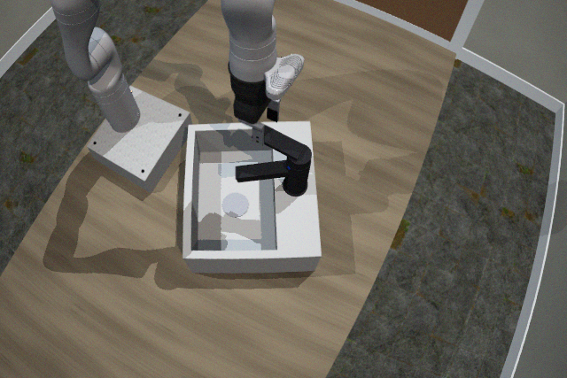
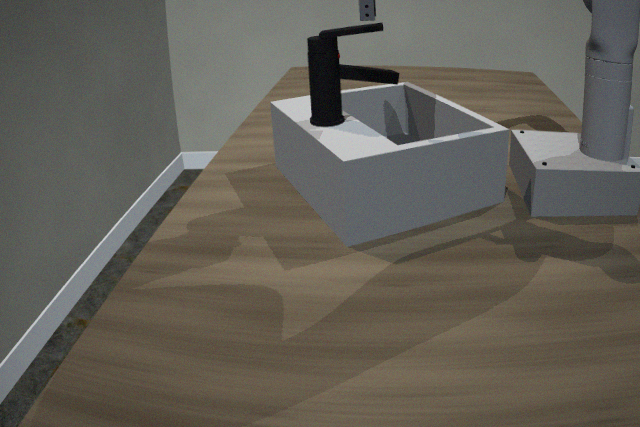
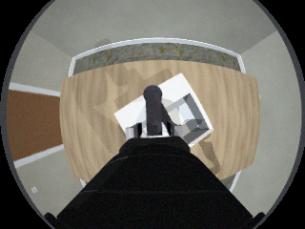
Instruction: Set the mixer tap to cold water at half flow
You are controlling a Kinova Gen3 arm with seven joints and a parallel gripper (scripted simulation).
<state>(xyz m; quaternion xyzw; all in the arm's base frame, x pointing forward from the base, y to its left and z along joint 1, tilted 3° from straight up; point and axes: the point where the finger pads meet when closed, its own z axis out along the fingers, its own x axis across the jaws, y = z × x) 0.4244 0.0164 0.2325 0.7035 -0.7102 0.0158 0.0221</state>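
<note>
My gripper is now 3 cm short of the black lever and 4 cm above it. From my hand the other things lie so: black mixer tap 5 cm ahead, 1 cm to the right, 8 cm below; then white sink 3 cm behind, 6 cm to the right, 28 cm below.
</note>
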